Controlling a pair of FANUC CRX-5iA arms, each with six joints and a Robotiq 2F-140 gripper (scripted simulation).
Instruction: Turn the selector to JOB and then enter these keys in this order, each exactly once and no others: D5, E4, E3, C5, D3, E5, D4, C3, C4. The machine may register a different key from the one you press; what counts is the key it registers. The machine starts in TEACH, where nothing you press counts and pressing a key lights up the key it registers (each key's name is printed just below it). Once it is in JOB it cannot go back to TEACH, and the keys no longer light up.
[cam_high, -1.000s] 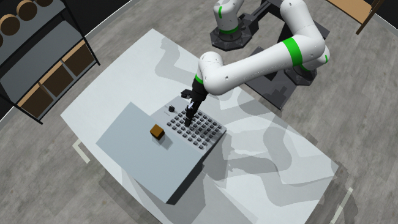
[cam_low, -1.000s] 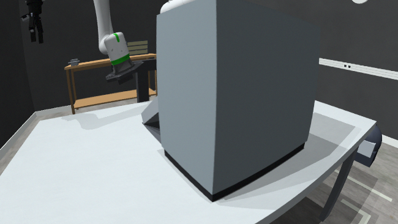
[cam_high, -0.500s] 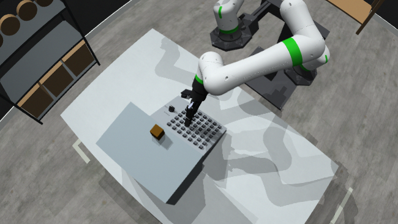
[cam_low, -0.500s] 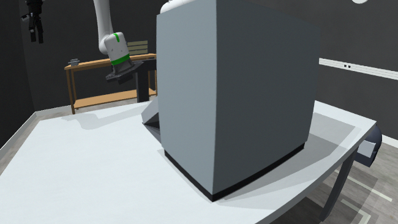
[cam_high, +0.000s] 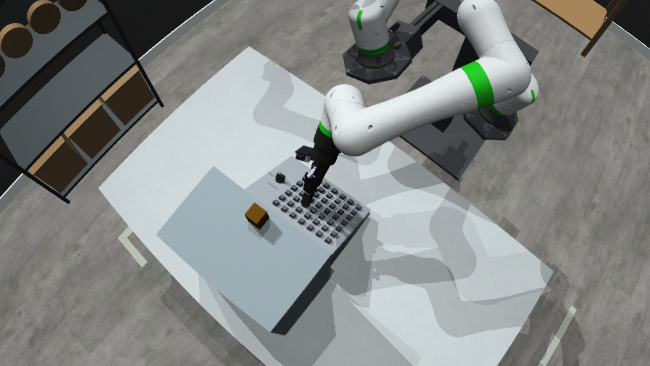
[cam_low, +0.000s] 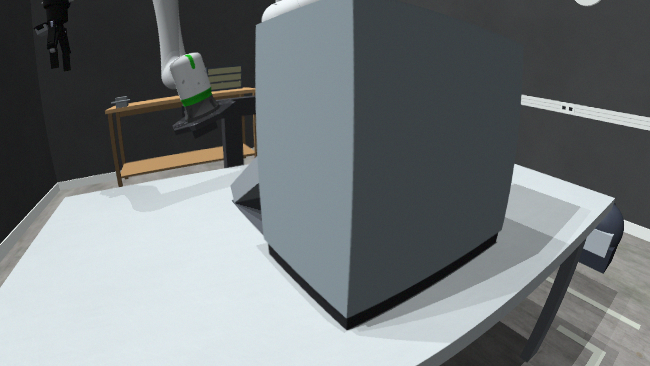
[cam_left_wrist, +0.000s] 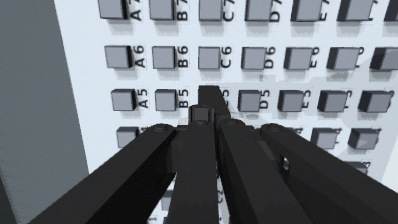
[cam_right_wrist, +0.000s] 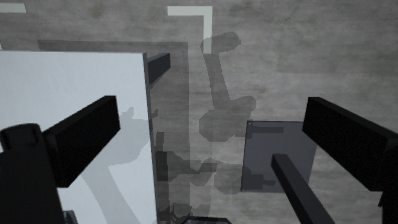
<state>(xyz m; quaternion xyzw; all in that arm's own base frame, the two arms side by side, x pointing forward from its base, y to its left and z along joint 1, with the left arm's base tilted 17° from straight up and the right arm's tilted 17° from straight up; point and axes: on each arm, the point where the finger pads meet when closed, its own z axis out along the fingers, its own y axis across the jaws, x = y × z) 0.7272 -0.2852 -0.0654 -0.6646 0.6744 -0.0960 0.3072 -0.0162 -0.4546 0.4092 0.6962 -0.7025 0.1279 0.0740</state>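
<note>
Right now the key C5 is 30 mm below my left hand and 20 mm ahead of it. Round my left hand: key D5 (50 mm below, 10 mm behind); key C4 (30 mm to the left, 30 mm below, 20 mm ahead); key D4 (50 mm below, 40 mm to the left, 10 mm behind).
</note>
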